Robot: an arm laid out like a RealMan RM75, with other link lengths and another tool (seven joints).
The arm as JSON. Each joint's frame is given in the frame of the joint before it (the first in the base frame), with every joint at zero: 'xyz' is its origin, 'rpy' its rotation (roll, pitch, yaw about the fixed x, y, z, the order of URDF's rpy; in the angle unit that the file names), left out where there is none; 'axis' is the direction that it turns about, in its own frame. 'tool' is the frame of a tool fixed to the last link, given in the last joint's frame.
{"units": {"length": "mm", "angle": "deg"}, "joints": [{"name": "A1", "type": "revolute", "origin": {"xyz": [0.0, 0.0, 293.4]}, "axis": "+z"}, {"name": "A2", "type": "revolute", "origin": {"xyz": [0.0, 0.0, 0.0]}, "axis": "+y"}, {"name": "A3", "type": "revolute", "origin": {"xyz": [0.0, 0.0, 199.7]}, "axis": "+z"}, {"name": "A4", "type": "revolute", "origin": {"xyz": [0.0, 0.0, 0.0]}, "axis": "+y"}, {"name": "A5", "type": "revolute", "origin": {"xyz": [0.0, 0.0, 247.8]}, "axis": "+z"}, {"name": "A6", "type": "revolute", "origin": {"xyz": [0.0, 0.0, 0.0]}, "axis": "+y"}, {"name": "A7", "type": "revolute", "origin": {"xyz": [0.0, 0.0, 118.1]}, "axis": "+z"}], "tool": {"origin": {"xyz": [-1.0, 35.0, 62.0], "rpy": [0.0, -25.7, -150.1]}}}
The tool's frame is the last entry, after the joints.
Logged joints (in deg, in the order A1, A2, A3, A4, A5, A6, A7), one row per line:
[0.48 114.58 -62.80 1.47 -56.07 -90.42 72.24]
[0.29 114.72 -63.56 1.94 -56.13 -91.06 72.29]
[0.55 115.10 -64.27 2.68 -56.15 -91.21 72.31]
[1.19 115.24 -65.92 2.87 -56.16 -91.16 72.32]
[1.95 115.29 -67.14 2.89 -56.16 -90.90 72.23]
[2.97 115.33 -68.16 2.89 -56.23 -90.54 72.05]
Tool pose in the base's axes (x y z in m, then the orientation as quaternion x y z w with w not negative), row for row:
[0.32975 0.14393 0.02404 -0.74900 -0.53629 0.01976 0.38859]
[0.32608 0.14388 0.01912 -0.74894 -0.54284 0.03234 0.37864]
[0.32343 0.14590 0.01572 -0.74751 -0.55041 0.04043 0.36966]
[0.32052 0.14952 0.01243 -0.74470 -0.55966 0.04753 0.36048]
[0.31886 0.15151 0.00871 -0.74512 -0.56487 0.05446 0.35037]
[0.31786 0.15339 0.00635 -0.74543 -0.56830 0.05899 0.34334]
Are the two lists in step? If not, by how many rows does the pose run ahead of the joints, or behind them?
The pose runs 2 rows ahead of the joints: the pose in row i belongs to the joints in row i + 2.
